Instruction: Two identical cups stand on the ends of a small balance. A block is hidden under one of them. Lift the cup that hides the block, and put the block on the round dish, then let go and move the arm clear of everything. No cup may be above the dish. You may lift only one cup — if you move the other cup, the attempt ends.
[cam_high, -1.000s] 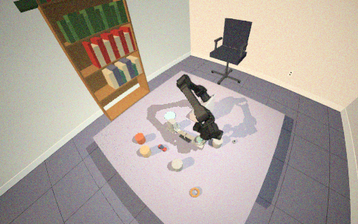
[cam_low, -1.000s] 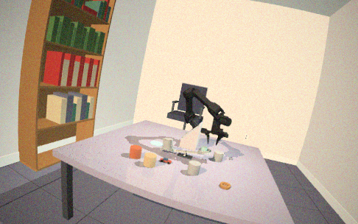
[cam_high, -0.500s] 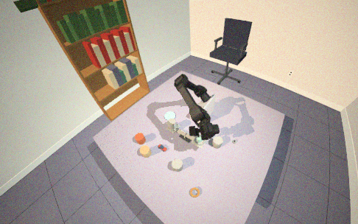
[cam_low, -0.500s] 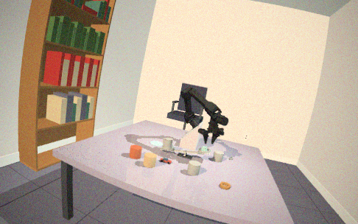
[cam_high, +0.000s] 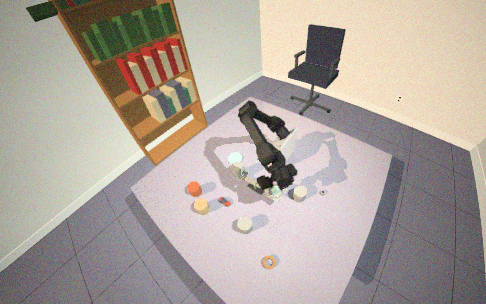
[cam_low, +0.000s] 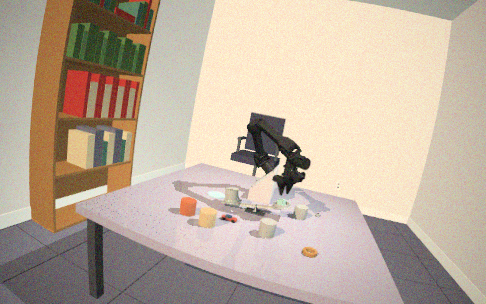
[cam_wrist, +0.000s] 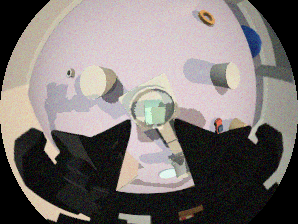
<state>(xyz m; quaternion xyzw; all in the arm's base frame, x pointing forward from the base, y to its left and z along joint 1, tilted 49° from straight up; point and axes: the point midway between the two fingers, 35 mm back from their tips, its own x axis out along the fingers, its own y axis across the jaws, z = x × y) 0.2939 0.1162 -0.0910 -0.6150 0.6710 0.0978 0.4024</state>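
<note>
My gripper tip is 4 cm above the green block. From my gripper tip the other things lie so: yellow cylinder: 31 cm ahead, 24 cm to the right, 9 cm below; then round dish: 7 cm behind, 38 cm to the right, 13 cm below; then red toy car: 20 cm ahead, 20 cm to the right, 12 cm below.
</note>
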